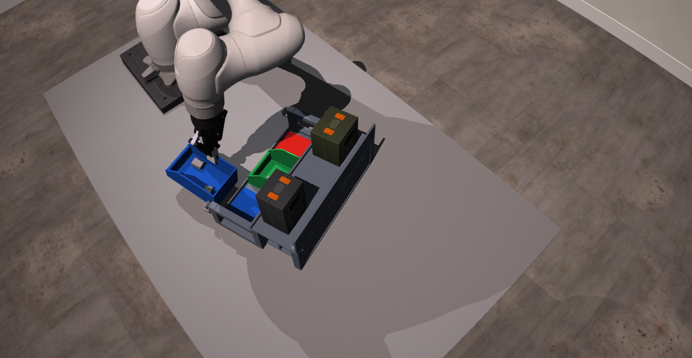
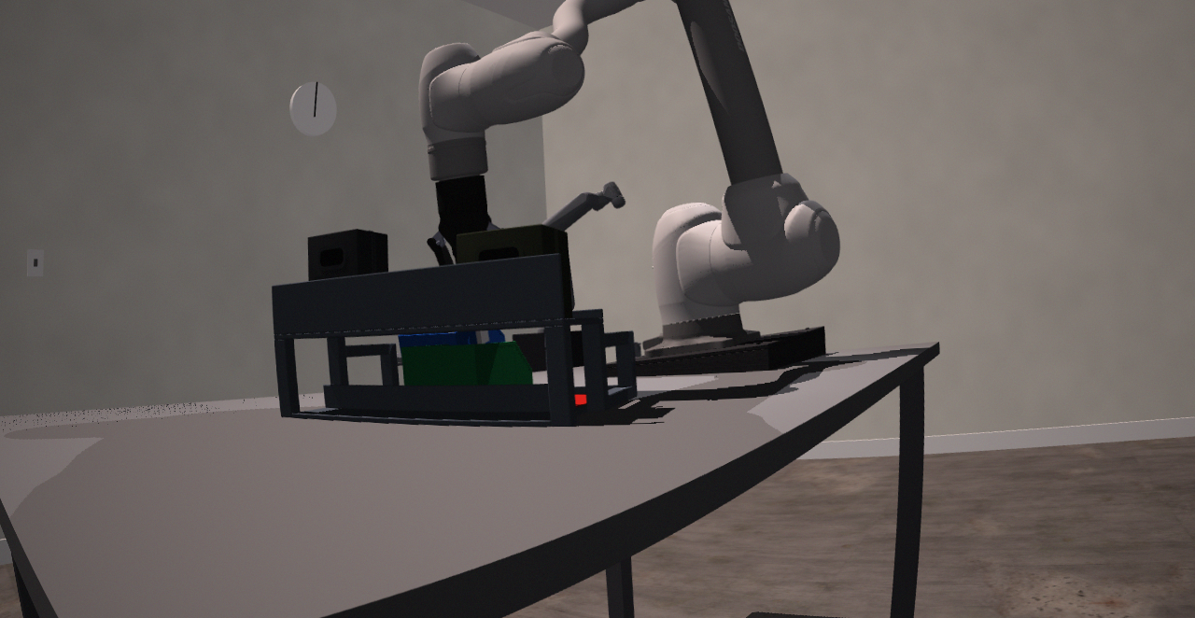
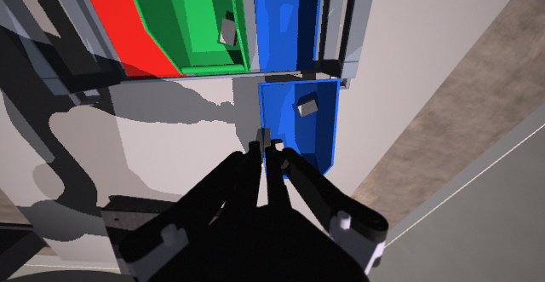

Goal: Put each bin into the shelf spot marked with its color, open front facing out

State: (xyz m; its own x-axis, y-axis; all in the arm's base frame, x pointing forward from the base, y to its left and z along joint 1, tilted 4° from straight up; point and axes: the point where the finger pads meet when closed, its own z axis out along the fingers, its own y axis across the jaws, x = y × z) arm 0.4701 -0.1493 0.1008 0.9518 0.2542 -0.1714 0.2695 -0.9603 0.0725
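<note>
Now: the blue bin 50 mm to the right of my hand and 40 mm below it. Round my hand: olive case: 240 mm to the left, 210 mm ahead, 40 mm above; then black case: 270 mm ahead, 50 mm above, 20 mm to the left; then green bin: 150 mm ahead, 110 mm to the left, 70 mm below.
</note>
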